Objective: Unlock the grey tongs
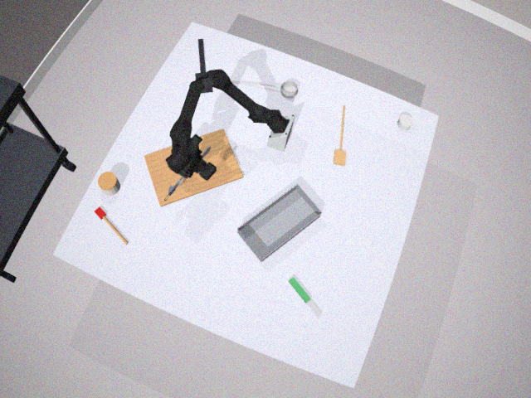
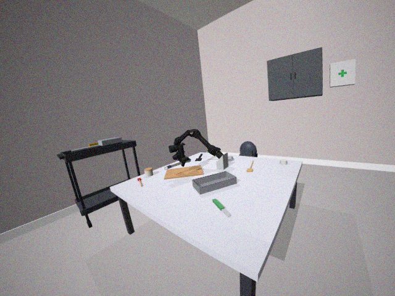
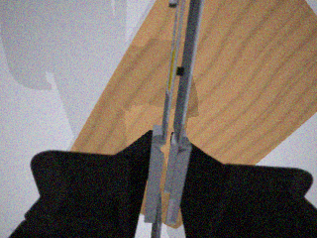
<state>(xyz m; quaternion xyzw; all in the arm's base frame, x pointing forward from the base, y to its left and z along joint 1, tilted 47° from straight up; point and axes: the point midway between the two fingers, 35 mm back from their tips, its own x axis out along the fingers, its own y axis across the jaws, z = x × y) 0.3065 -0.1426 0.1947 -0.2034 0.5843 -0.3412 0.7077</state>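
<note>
Now: gripper tip 5 cm short of the yellow mark, 4 cm below it and 1 cm to the left of it. Round my gripper tip: wooden board: 7 cm below, 4 cm to the right, 3 cm behind; then black spatula: 50 cm behind, 23 cm to the right, 7 cm below; then roasting tin: 39 cm to the left, 5 cm below, 5 cm ahead.
</note>
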